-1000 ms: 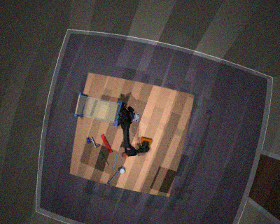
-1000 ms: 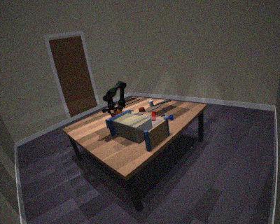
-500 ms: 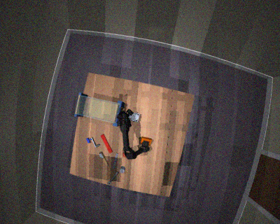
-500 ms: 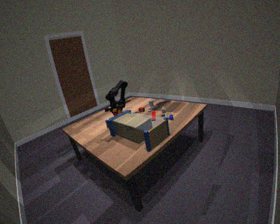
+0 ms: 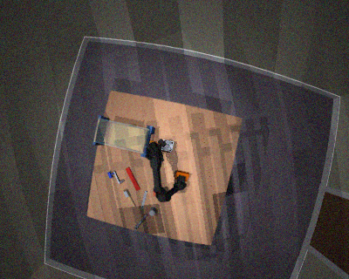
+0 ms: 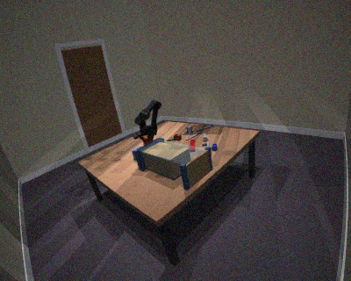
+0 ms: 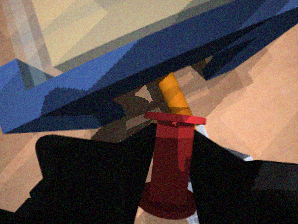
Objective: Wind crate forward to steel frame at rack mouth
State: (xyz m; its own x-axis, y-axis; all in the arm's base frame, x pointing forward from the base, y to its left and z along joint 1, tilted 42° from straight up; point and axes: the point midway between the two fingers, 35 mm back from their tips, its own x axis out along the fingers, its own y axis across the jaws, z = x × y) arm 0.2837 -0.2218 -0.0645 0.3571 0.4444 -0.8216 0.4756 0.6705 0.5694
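The red-knobbed winch handle lies 5 cm behind my gripper tip, 1 cm to the right of it and 3 cm below it. Also, from my gripper tip: blue frame (5 cm ahead, 3 cm to the right, 3 cm below); grey hand winch (12 cm behind, 4 cm to the right, 10 cm below); red knob (2 cm behind, 1 cm to the left).
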